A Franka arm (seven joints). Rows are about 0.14 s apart.
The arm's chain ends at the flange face. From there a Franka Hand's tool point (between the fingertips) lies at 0.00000 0.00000 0.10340 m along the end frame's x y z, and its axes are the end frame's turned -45 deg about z.
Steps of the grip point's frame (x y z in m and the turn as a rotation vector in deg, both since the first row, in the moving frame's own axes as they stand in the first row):
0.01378 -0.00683 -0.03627 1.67 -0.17 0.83
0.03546 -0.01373 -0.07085 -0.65 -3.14 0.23
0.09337 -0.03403 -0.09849 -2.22 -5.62 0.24
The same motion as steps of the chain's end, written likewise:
0.00725 -0.01264 -0.03623 1.06 -1.30 0.83
0.01855 -0.03961 -0.07069 -2.68 -1.76 0.23
0.04631 -0.10006 -0.09792 -5.54 -2.40 0.24

